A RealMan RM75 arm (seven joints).
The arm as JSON. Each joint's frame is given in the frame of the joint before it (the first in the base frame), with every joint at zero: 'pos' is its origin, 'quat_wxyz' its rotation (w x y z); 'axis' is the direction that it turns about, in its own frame. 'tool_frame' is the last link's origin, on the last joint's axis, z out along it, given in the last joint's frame.
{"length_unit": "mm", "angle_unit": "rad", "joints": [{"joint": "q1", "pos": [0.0, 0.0, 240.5], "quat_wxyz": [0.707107, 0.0, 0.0, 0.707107], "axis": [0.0, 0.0, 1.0]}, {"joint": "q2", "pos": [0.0, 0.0, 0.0], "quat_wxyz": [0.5, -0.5, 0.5, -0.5], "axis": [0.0, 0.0, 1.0]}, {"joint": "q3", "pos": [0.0, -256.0, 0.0], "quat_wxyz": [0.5, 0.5, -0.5, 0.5], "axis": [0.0, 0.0, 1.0]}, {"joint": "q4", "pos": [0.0, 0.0, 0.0], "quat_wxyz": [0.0, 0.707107, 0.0, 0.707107], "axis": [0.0, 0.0, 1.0]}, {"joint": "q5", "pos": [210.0, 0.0, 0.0], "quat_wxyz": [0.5, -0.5, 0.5, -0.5], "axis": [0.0, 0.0, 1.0]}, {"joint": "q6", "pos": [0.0, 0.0, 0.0], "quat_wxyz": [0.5, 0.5, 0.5, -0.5], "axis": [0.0, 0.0, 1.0]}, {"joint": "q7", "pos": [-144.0, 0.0, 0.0], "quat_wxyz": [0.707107, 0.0, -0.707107, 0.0], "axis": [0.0, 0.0, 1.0]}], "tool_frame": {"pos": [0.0, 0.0, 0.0], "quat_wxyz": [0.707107, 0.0, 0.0, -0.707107]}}
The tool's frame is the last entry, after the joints.
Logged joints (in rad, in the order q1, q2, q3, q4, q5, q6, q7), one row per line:
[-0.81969 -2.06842 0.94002 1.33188 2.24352 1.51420 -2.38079]
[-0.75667 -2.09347 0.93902 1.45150 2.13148 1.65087 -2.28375]
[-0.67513 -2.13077 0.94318 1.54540 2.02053 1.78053 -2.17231]
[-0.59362 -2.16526 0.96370 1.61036 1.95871 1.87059 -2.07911]
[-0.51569 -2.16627 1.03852 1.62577 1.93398 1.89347 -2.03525]
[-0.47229 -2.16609 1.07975 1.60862 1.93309 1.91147 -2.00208]
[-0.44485 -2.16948 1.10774 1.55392 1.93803 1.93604 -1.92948]
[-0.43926 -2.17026 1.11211 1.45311 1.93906 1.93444 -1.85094]
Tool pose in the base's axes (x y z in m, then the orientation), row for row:
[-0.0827 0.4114 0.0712 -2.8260 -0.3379 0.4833]
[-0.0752 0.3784 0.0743 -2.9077 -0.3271 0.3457]
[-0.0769 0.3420 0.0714 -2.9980 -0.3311 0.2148]
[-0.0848 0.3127 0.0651 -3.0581 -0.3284 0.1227]
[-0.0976 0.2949 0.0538 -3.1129 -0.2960 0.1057]
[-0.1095 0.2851 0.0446 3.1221 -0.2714 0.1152]
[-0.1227 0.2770 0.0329 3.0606 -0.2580 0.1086]
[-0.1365 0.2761 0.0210 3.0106 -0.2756 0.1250]
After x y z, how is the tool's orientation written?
As angles about the fixed x, y, z axes (roll, pitch, yaw), in radians.
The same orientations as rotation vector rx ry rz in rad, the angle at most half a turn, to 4 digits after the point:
[-2.6386 -0.7268 -0.3489]
[-2.7776 -0.5406 -0.4028]
[-2.9081 -0.3489 -0.4639]
[-2.9928 -0.2046 -0.4884]
[-3.0596 -0.1684 -0.4539]
[3.1040 0.1748 0.4255]
[3.0453 0.1495 0.4016]
[2.9947 0.1601 0.4273]

